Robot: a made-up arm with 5 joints.
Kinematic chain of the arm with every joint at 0, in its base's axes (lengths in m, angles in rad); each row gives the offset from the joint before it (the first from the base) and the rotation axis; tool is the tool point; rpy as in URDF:
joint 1: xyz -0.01 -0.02 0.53 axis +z
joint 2: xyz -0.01 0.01 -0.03 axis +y
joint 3: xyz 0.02 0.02 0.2 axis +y
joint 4: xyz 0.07 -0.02 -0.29 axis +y
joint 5: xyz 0.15 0 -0.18 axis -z
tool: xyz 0 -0.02 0.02 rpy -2.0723 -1.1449 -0.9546
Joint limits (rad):
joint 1: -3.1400..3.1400
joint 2: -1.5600..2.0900
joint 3: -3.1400..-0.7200
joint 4: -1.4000..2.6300
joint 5: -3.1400..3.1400
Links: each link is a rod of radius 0.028 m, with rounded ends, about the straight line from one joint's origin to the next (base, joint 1, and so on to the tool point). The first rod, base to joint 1, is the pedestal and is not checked.
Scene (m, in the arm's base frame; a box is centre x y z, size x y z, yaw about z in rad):
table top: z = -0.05
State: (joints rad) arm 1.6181 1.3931 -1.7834 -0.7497 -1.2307
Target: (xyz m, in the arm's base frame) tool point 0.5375 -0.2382 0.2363
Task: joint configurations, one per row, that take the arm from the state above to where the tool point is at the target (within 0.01 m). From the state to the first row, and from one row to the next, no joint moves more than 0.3 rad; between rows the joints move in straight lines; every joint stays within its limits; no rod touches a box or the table.
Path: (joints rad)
1: 1.3322 1.4146 -1.7999 -0.6993 -1.2230
2: 1.0463 1.4361 -1.8164 -0.6489 -1.2152
3: 0.7604 1.4576 -1.8330 -0.5985 -1.2075
4: 0.4745 1.4790 -1.8495 -0.5481 -1.1998
5: 0.1886 1.5005 -1.8660 -0.4977 -1.1920
6: -0.0973 1.5220 -1.8825 -0.4473 -1.1843
7: -0.3832 1.5435 -1.8991 -0.3969 -1.1766

